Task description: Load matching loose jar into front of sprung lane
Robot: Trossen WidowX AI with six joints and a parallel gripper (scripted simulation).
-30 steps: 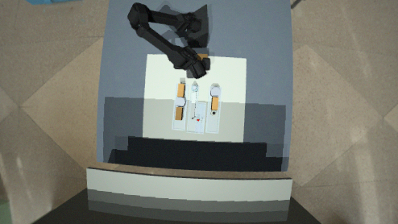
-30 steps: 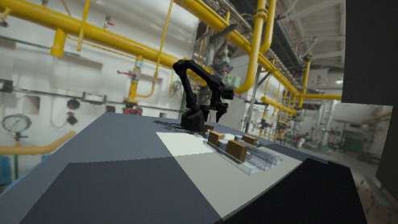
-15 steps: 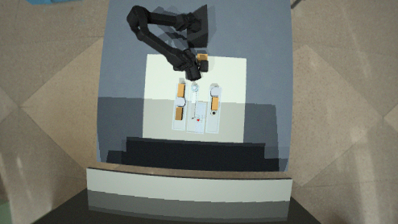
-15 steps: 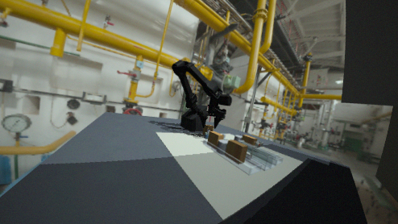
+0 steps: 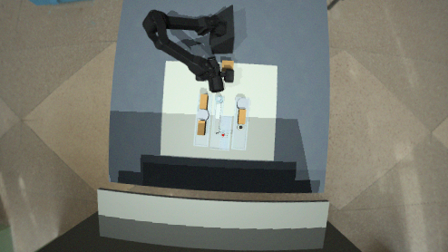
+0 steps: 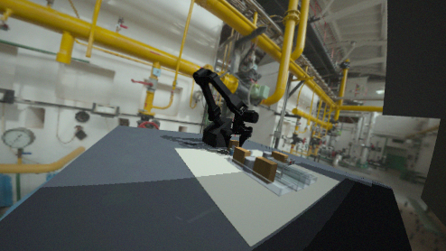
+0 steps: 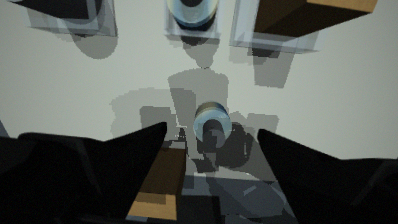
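My gripper tip is now 8 cm past the brown box, 6 cm to the right of it and 1 cm above it. Also, from my gripper tip: clear lane rack 26 cm ahead, 4 cm to the left, 2 cm below.
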